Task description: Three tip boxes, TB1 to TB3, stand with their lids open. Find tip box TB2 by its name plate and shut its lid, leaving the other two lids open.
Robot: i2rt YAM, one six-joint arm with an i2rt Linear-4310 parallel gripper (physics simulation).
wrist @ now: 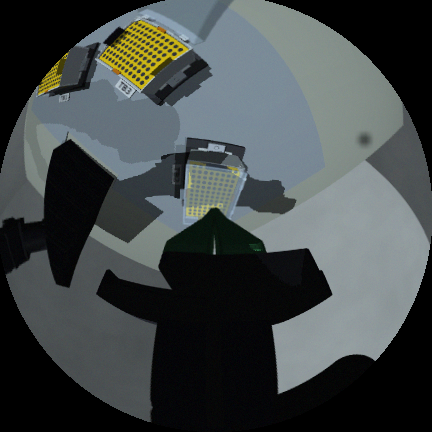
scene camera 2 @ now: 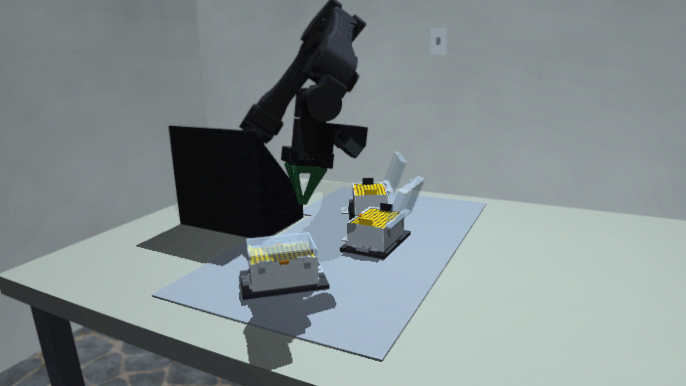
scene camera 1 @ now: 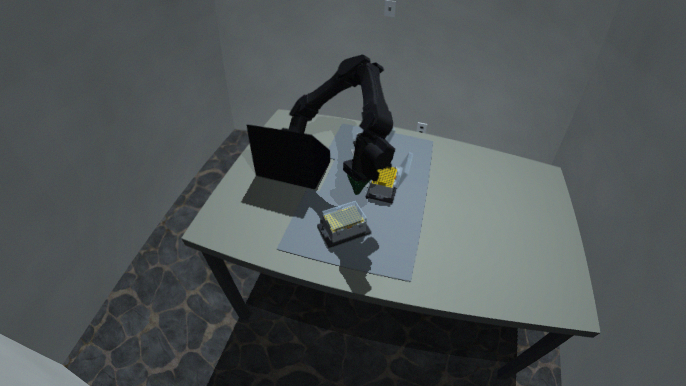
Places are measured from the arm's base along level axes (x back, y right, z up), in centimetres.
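Pixels of known places: gripper, fingertip midpoint: (wrist: 214,212) (scene camera 2: 302,204) (scene camera 1: 356,194); arm's base, origin of the base link: (wrist: 50,233) (scene camera 2: 242,158) (scene camera 1: 294,137).
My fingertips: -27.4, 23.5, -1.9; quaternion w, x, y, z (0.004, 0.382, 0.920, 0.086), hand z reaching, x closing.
Observation:
For each thing: its middle in the pictures, then the offset to it from my fingertips, as dx, dy, dz. Level surfaces: height alone.
- front tip box, body centre: (wrist: 202,187) (scene camera 2: 281,260) (scene camera 1: 342,219) +4.0, +2.0, -10.8
- Tip box TB3, body centre: (wrist: 138,59) (scene camera 2: 371,227) (scene camera 1: 381,179) -6.6, -20.9, -11.3
- third tip box, body centre: (scene camera 2: 365,198) +1.7, -41.2, -11.3
- blue-grey mat, its level: dz -14.7
- pale table, its level: dz -14.9
The front tip box (scene camera 1: 345,231) (scene camera 2: 285,275) (wrist: 211,187) has its clear lid down over the yellow rack; its side plate (wrist: 177,174) is dark and hard to read in the wrist view. Tip box TB3 (scene camera 1: 382,191) (scene camera 2: 370,236) (wrist: 145,50), named by its plate, stands behind it with its clear lid (scene camera 1: 407,165) (scene camera 2: 411,196) upright. A third tip box (scene camera 2: 370,201) (wrist: 77,67) is farthest back, its lid (scene camera 2: 396,170) raised; its plate is too small to read surely. My gripper (scene camera 1: 357,192) (scene camera 2: 303,202) (wrist: 214,212) is shut and empty, above and behind the front box, clear of its lid.
A black upright panel (scene camera 1: 287,155) (scene camera 2: 225,182) (wrist: 75,210) stands on the left, beside the arm. The boxes stand on a blue-grey mat (scene camera 1: 395,250) (scene camera 2: 390,300) (wrist: 260,100) on the pale table (scene camera 1: 500,225) (scene camera 2: 575,300).

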